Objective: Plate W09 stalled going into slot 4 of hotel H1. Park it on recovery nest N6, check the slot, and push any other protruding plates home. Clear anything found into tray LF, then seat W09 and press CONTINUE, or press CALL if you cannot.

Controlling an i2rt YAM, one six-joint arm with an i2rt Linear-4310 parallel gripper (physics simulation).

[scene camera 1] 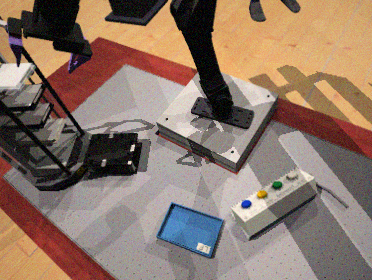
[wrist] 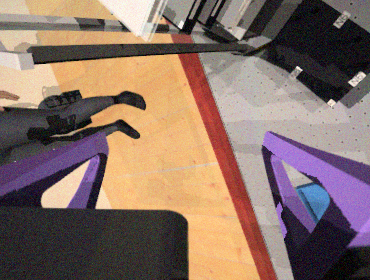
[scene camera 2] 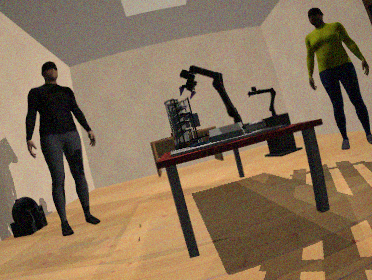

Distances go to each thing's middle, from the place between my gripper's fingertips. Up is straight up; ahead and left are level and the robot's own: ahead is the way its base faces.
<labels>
Now: hand 22 cm to the left of the plate rack (scene camera 1: 49, 167), 18 cm above it and 3 cm short of it. The rest, counted from my hand: blue tray (scene camera 1: 190, 229): 42 cm below, 31 cm to the left, 8 cm ahead.
</labels>
